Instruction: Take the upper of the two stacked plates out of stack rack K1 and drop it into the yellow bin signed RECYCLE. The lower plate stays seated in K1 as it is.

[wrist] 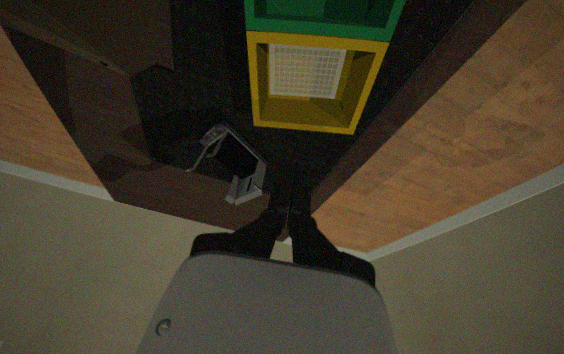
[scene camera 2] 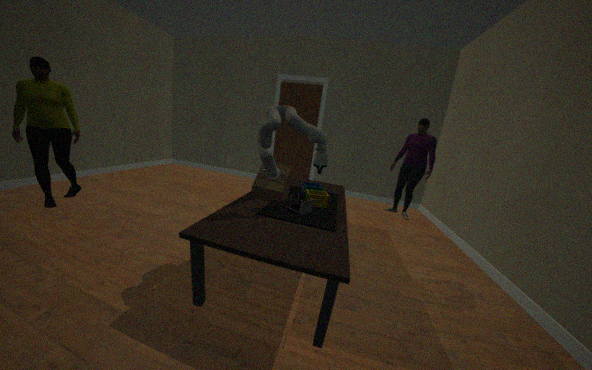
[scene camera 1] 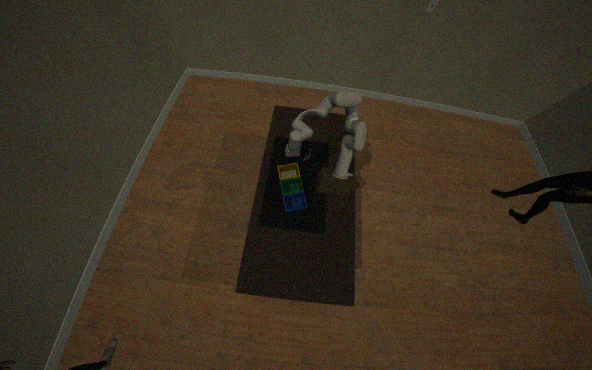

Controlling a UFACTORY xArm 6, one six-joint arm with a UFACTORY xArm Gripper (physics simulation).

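Places are measured from the arm's base along level axes (x ahead, y left, z up), in centimetres.
Where they show: gripper, between the fingertips: (wrist: 292,181) (scene camera 2: 319,174) (scene camera 1: 290,159); arm's base, origin of its link: (scene camera 2: 273,173) (scene camera 1: 339,176).
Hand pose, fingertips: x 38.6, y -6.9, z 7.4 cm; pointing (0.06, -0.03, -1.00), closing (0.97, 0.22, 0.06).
Things, the pixels of their centre, and the offset from my fingertips. "*": a spot on its surface instead. Level surfaces: height alone.
- yellow bin, a spot on its surface: (wrist: 305,128) (scene camera 1: 287,164) * dx +3.0, dy -3.7, dz -15.9 cm
- grey rack, middle of its body: (wrist: 230,164) (scene camera 2: 300,204) dx -9.4, dy -21.5, dz -19.9 cm
- blue bin, a spot on its surface: (scene camera 1: 295,202) * dx -6.4, dy +25.4, dz -25.3 cm
- black mat, height of its surface: dz -25.9 cm
- dark brown table, height of its surface: dz -27.1 cm
A pale, gridded plate (scene camera 1: 288,174) (wrist: 307,70) lies in the yellow bin (scene camera 1: 288,165) (scene camera 2: 321,201) (wrist: 305,128). A grey rack (scene camera 2: 303,205) (wrist: 256,181) stands beside the bin, at the left of it in the wrist view. The dark area inside the rack's frame does not let me tell whether a plate sits there, and no K1 sign is readable. My gripper (scene camera 2: 320,171) (wrist: 292,181) is shut with nothing between its fingers. It hangs in the air above the table, apart from the bin and the rack. The RECYCLE sign is not readable.
A green bin (scene camera 1: 291,186) (wrist: 320,31) and a blue bin (scene camera 1: 295,202) stand in a row with the yellow one on a black mat (scene camera 1: 312,222) (scene camera 2: 325,223). The mat lies on a dark brown table (scene camera 1: 300,270) (scene camera 2: 270,245). Two people stand away from the table.
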